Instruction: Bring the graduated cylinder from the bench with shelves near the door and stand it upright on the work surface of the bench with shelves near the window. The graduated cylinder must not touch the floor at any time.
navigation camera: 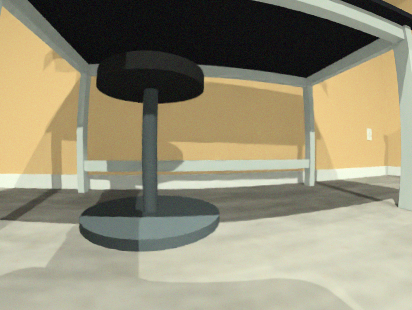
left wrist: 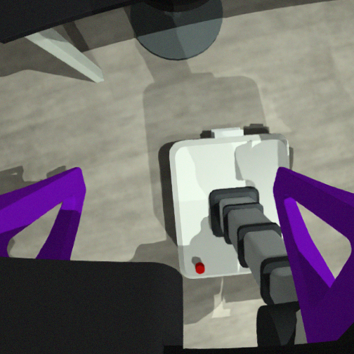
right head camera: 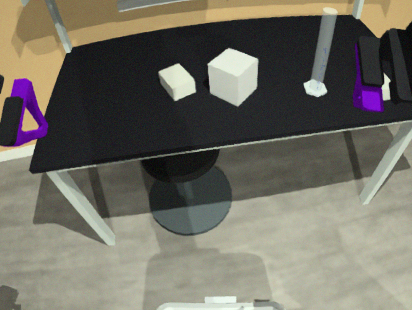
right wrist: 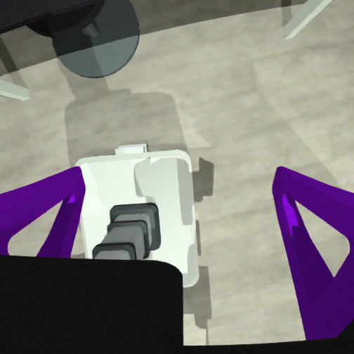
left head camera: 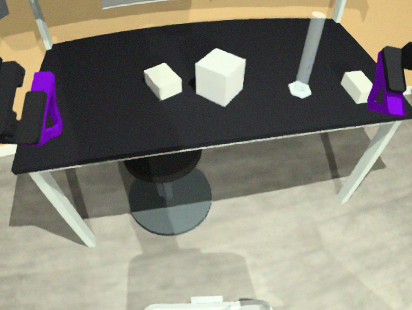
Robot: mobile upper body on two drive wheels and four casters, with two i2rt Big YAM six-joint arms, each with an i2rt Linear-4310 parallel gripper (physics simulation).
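Frame: origin at the left arm's base, x ahead, y left, z up, level; metres.
Where they show: left gripper, between the fingertips: (right head camera: 16, 130) (left head camera: 25, 128); right gripper, between the fingertips: (right head camera: 392, 104) (left head camera: 401, 108).
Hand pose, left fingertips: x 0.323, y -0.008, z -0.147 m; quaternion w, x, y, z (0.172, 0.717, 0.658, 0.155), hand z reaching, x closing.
Things, the pixels of their top centre, and the offset from my left fingertips. Level surfaces: height alone.
- graduated cylinder, centre of its top: (right head camera: 330, 10) (left head camera: 319, 14) dz -0.179, dx +0.628, dy -0.589 m
- black bench top, height of its surface: dz -0.500 m
- large white block, centre of its top: (right head camera: 233, 61) (left head camera: 221, 61) dz -0.370, dx +0.623, dy -0.286 m
- small block, centre of its top: (right head camera: 379, 78) (left head camera: 361, 81) dz -0.442, dx +0.629, dy -0.840 m
The graduated cylinder (left head camera: 310, 52) (right head camera: 323, 52) is a clear tall tube on a pale hexagonal foot. It stands upright on the right part of the black bench top (left head camera: 110, 122) (right head camera: 125, 122), right of the large white block. My left gripper (left head camera: 47, 107) (right head camera: 27, 112) (left wrist: 178, 177) is open and empty, at the left of both head views. My right gripper (left head camera: 387, 90) (right head camera: 369, 82) (right wrist: 178, 177) is open and empty, at the right of both head views, apart from the cylinder. Neither wrist view shows the cylinder. The other bench does not show.
A large white block (left head camera: 220, 77) (right head camera: 233, 77) and a smaller one (left head camera: 163, 81) (right head camera: 177, 82) lie left of the cylinder. Another small block (left head camera: 356, 86) lies to its right, partly covered by my right gripper. A round stool (left head camera: 170, 205) (right head camera: 191, 205) (navigation camera: 150, 75) stands under the bench's front edge.
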